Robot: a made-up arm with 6 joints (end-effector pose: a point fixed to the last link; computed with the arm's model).
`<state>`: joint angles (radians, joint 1 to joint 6).
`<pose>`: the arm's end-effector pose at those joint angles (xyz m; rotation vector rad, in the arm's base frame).
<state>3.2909 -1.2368 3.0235 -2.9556 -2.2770 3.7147</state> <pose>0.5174 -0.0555 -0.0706 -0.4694 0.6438 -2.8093</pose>
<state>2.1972 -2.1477 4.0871 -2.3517 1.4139 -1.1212</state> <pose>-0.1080 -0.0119 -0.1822 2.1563 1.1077 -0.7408</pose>
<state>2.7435 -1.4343 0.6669 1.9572 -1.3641 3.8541</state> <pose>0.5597 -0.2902 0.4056 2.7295 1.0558 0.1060</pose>
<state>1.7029 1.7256 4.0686 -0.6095 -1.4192 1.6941</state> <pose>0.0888 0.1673 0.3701 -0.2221 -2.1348 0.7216</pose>
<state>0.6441 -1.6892 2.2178 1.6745 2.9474 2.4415</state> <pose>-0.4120 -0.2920 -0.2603 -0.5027 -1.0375 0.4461</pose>
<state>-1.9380 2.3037 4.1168 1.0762 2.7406 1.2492</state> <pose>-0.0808 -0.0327 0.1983 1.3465 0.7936 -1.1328</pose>
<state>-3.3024 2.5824 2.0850 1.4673 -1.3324 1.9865</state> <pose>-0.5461 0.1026 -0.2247 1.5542 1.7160 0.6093</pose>
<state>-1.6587 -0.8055 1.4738 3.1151 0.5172 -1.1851</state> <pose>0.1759 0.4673 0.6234 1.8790 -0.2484 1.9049</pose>
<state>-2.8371 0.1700 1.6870 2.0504 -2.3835 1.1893</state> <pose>0.0580 -0.0467 0.8176 -1.5321 -0.2390 1.5926</pose>
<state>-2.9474 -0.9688 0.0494 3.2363 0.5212 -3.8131</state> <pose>0.1159 -0.1134 0.6073 -0.6181 -0.8933 -2.6479</pose>
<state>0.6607 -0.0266 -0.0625 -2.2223 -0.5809 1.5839</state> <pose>0.2158 0.2708 0.3475 0.6795 0.0566 1.1828</pose>
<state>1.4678 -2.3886 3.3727 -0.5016 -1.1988 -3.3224</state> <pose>0.1205 0.0213 -0.3644 1.1827 1.1237 -1.9927</pose>
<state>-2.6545 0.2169 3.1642 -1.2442 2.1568 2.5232</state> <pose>0.1955 0.1523 0.6509 0.3926 2.3303 1.0337</pose>
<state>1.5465 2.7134 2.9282 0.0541 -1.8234 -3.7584</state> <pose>0.1457 0.4812 -0.1150 1.6813 0.7633 -1.6283</pose>
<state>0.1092 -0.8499 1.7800 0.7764 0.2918 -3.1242</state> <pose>-0.5980 -0.1619 0.4380 0.3537 -1.0365 2.7327</pose>
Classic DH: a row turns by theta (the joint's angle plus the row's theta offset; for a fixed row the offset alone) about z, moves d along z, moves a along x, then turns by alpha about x. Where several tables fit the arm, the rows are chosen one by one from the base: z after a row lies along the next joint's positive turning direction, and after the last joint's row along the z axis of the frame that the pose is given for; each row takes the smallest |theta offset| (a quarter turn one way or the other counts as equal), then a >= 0, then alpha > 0; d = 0 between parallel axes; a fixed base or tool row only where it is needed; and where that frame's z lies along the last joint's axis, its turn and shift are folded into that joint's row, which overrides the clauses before.
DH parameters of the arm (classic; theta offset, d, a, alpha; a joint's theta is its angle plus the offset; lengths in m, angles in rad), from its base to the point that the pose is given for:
joint 1: 0 0.1194 0 -1.5708
joint 2: -1.5708 0 0.3474 3.1416
joint 3: 0 0 0 -1.5708
joint 4: 0 -0.3499 0 1.5708
joint 5: 0 0.1342 0 -1.5708
joint 6: 1.5708 0 0 1.5708
tool (fixed): -1.5708 0 0 0

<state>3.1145 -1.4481 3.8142 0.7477 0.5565 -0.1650</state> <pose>0.0868 0.0961 -0.0887 0.6535 0.4921 -2.5537</pose>
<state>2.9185 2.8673 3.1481 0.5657 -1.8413 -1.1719</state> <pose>-0.3751 0.2013 -0.0489 -0.9017 0.7057 1.3109</pose>
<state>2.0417 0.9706 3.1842 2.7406 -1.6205 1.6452</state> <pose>-0.1260 -0.0249 0.5643 -1.0794 0.8825 -0.0690</pose>
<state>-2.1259 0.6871 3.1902 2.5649 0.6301 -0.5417</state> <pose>0.1505 0.0293 0.5377 1.6524 -0.5885 1.1048</pose>
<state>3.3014 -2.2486 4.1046 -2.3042 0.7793 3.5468</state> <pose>-0.0700 -0.1023 -0.1734 -0.9218 -1.7203 2.3617</pose>
